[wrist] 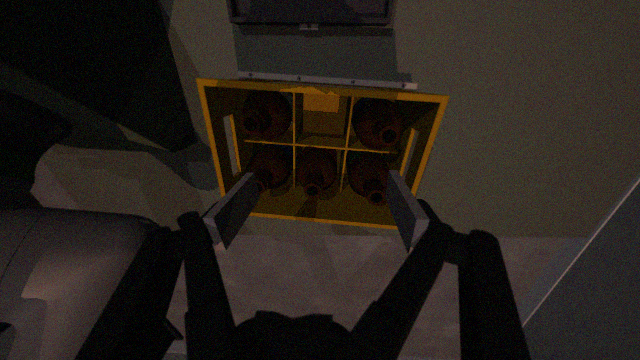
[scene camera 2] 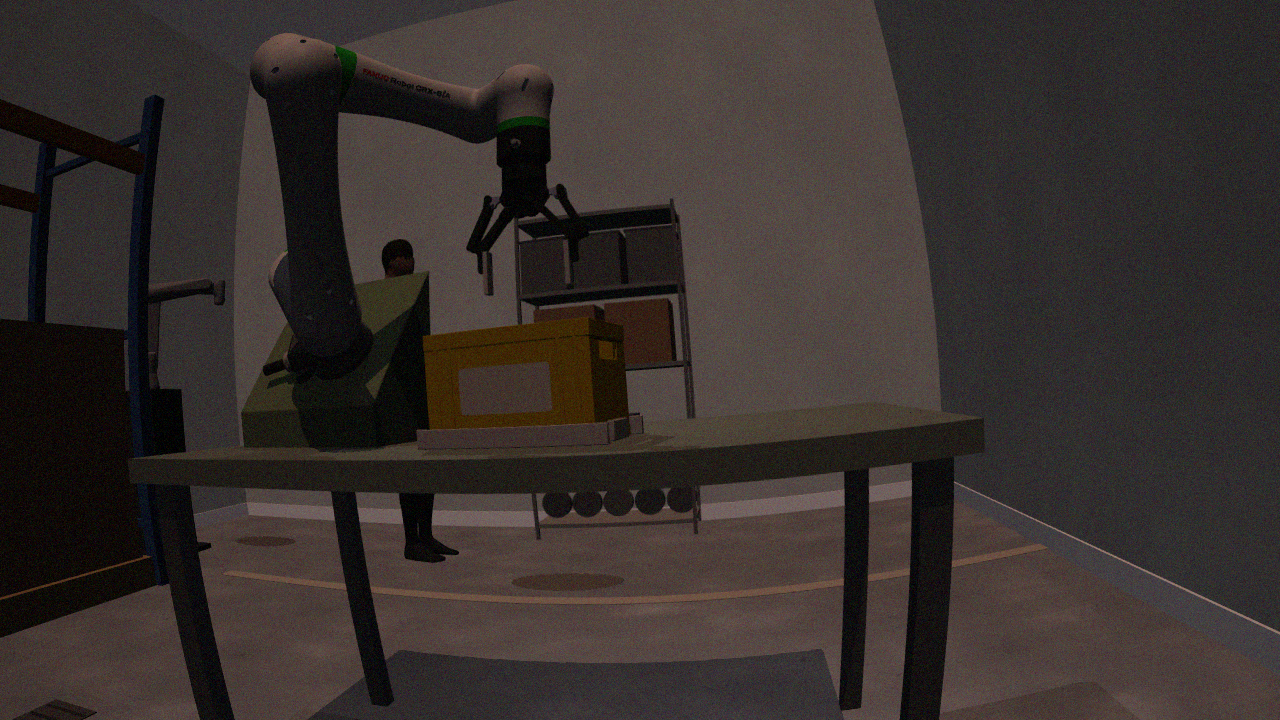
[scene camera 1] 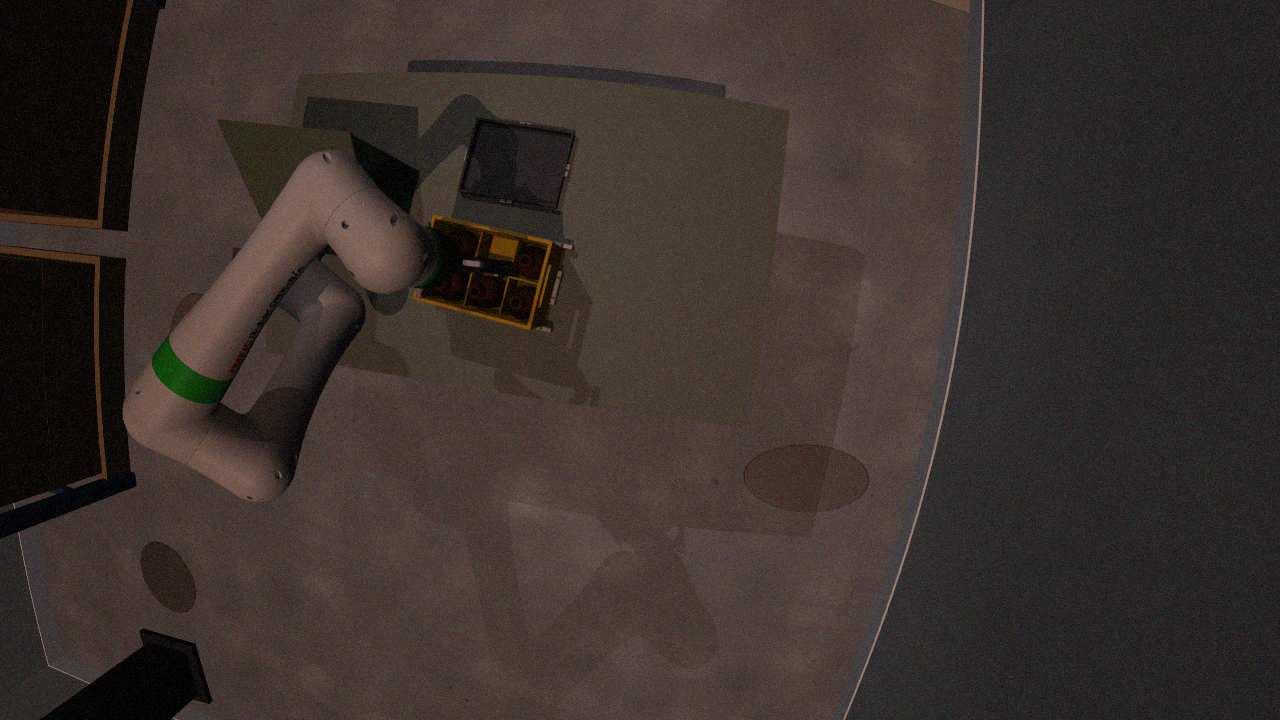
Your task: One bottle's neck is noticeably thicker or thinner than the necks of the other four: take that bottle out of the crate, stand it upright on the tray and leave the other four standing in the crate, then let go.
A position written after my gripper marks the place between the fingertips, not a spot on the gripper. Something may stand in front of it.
I see my gripper [scene camera 2: 528, 289], a pale rail [scene camera 2: 588, 433] and a pale rail [wrist: 243, 74].
My gripper shows as well in the wrist view [wrist: 319, 185].
